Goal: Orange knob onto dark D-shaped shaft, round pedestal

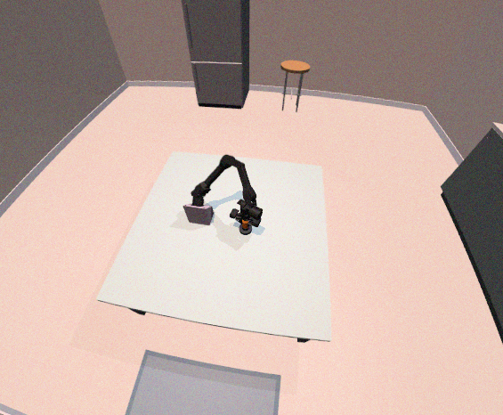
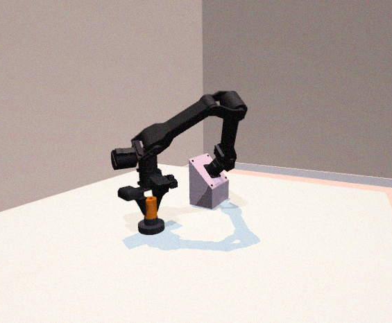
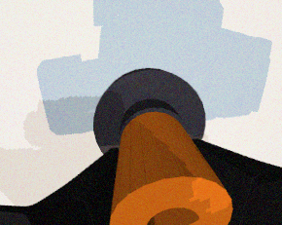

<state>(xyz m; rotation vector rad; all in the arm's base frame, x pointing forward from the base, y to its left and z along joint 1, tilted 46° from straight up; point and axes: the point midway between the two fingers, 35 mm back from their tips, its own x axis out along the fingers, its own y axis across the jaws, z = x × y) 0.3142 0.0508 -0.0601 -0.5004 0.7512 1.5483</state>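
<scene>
The orange knob is 20 mm above my gripper tip. Round my gripper tip: dark round pedestal (20 mm below).
</scene>
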